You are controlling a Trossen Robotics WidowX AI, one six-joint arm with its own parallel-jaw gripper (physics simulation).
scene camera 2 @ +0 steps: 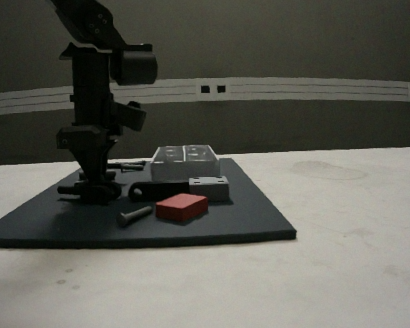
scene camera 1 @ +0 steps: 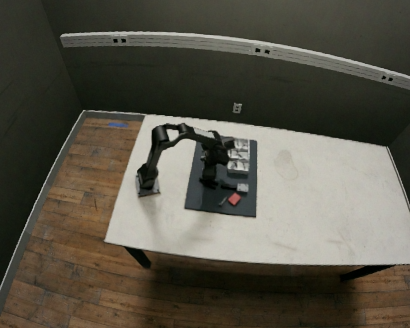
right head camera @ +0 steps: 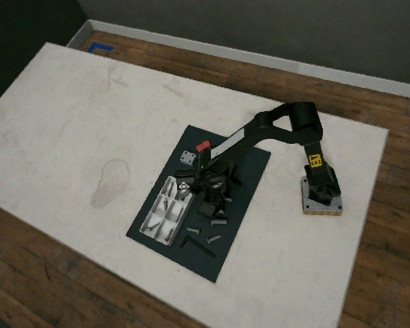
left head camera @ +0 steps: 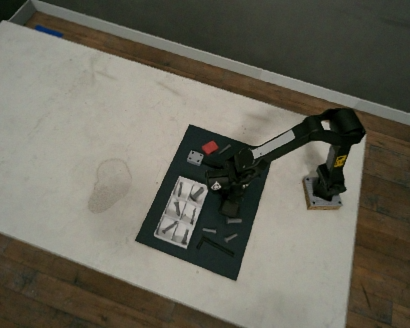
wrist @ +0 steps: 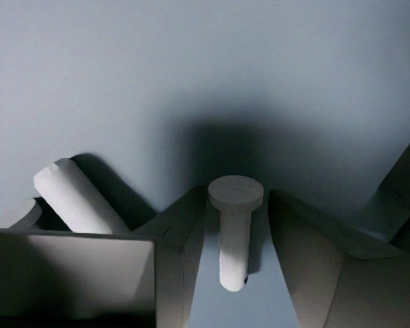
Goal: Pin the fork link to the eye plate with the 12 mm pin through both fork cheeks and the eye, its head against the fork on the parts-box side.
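Places are measured from the arm's base along level axes (x ahead, y left, z up), in centimetres.
Pixels of known places: gripper, fingertip midpoint: [right head camera: 220, 196] [left head camera: 232, 196] [wrist: 236, 198]; arm's base, origin of the base link: [scene camera 1: 147, 183] [right head camera: 321, 193] [left head camera: 323, 190].
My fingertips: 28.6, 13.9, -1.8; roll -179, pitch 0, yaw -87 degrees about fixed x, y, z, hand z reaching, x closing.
For each thing: its middle in the pictures, then the offset to it from my fingertips, as dx, dy, dz.
- grey headed pin, body centre: [wrist: 234, 240] [scene camera 2: 89, 183] -1.6, -0.1, +0.7
- black fork link, body centre: [scene camera 2: 86, 191] [scene camera 1: 208, 182] +0.2, -7.1, +1.1
- eye plate, body centre: [scene camera 2: 208, 188] [left head camera: 195, 158] [right head camera: 188, 158] [scene camera 1: 242, 188] +17.0, -7.8, +1.1
- thicker pin, body centre: [wrist: 92, 218] [scene camera 2: 101, 174] -1.0, +5.5, +0.9
- white parts box, body centre: [scene camera 2: 184, 161] [left head camera: 182, 211] [right head camera: 169, 209] [scene camera 1: 238, 154] +13.3, +11.8, +1.6
- red block, body centre: [scene camera 2: 182, 206] [right head camera: 204, 148] [left head camera: 210, 148] [scene camera 1: 234, 199] +13.8, -14.0, +0.7
- thin pin, body centre: [scene camera 2: 136, 214] [left head camera: 224, 149] +8.8, -15.7, +0.4
- black hex key, body centre: [scene camera 2: 117, 164] [right head camera: 196, 251] [left head camera: 215, 250] -1.3, +19.1, +0.3
A grey headed pin [wrist: 234, 250] lies on the mat between my gripper's fingers in the wrist view, with gaps at both sides. My gripper [wrist: 236, 198] [scene camera 2: 97, 181] is partly open, low over the mat, and grips nothing. The black fork link [scene camera 2: 111, 191] [scene camera 1: 210, 183] lies in front of the fingers in scene camera 2; a dark part of it [wrist: 401, 185] shows at the wrist view's right edge. The eye plate [scene camera 2: 210, 190] [left head camera: 195, 158] [right head camera: 188, 157] [scene camera 1: 242, 187], a grey block with a black eye arm, lies apart from the fork. Pin sizes cannot be told.
A thicker pin [wrist: 80, 200] lies left of the fingers. The white parts box [left head camera: 167, 205] [scene camera 2: 185, 171] holds several pins. A red block [left head camera: 210, 147] [scene camera 2: 181, 207] and thin pin [left head camera: 225, 149] [scene camera 2: 135, 215] lie near the eye plate. A black hex key [left head camera: 218, 247] lies beyond loose pins.
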